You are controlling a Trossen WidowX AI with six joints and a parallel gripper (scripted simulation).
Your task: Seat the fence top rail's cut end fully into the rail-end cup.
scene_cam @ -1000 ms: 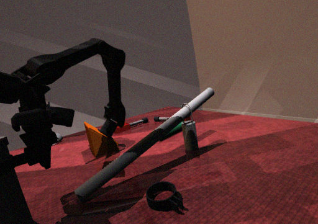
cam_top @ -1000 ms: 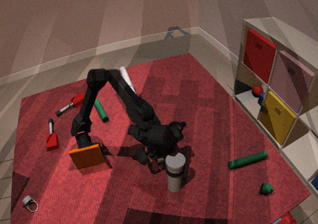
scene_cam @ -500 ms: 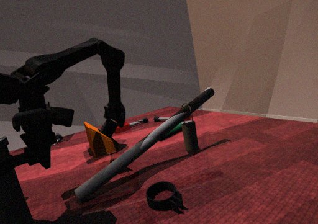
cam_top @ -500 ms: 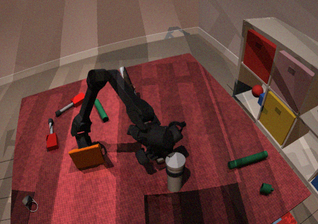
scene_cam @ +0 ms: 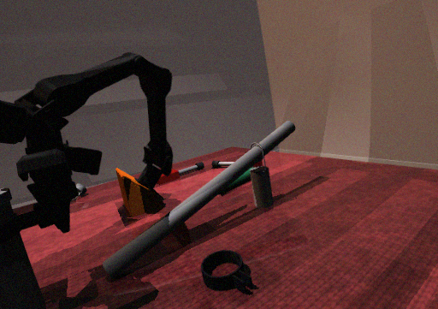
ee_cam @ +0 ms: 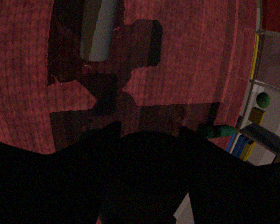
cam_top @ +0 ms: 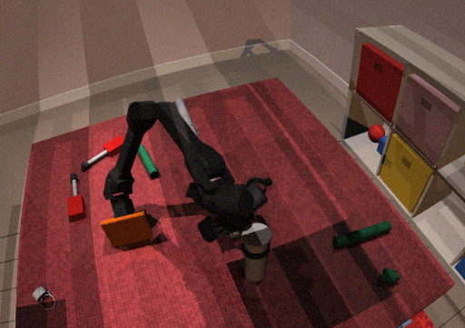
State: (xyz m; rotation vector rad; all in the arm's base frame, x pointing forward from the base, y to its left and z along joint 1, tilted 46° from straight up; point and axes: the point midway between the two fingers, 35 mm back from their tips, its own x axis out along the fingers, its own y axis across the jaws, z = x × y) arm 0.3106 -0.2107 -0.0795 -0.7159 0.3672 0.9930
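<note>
The black rail-end cup is 2 cm behind my gripper tip, 3 cm to the right of it and 3 cm above it. The rest, counted from my gripper tip: green cap (33 cm ahead, 31 cm to the right, 10 cm below); small grey post (3 cm behind, 43 cm to the left, 2 cm below).
</note>
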